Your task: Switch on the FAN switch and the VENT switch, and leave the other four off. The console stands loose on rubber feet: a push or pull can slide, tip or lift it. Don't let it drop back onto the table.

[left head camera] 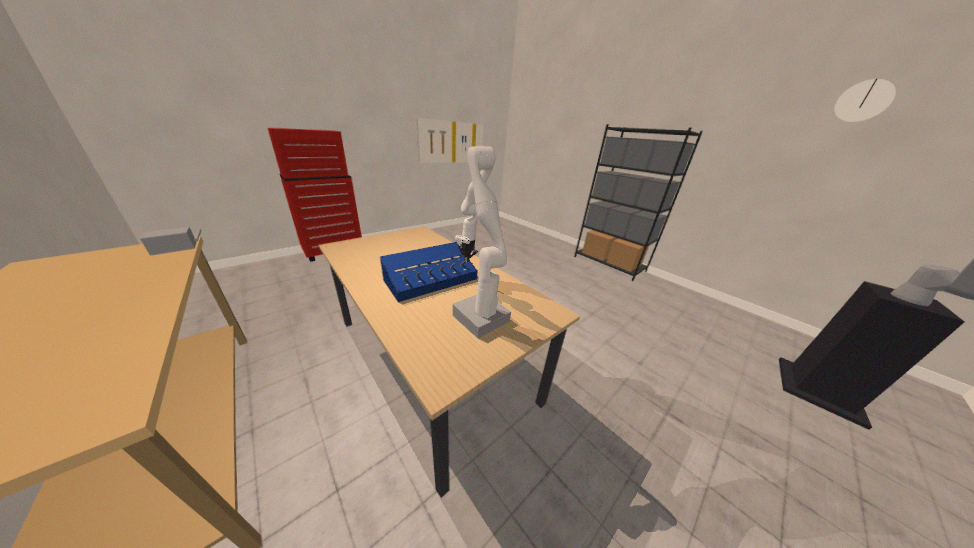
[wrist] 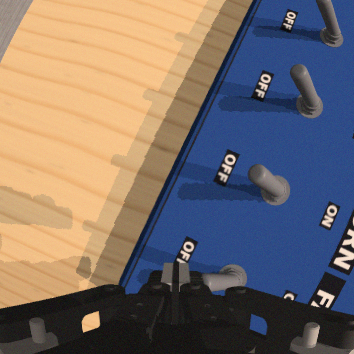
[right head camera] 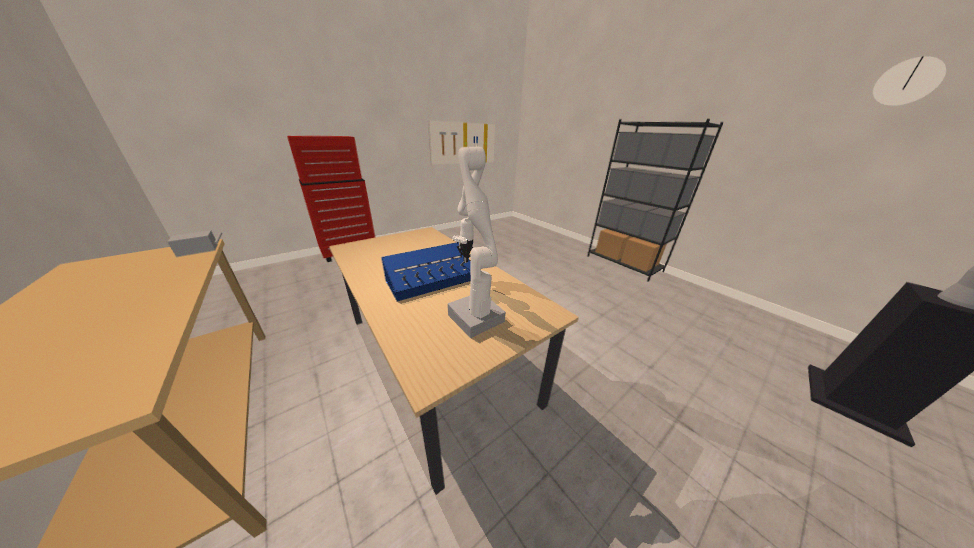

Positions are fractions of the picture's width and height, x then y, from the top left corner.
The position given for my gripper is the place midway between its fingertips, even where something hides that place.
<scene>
I see my gripper (wrist: 0.50,0.79) and a blue console (left head camera: 0.41,0.49).
The blue console is seen too in the wrist view (wrist: 0.59,0.60).
</scene>
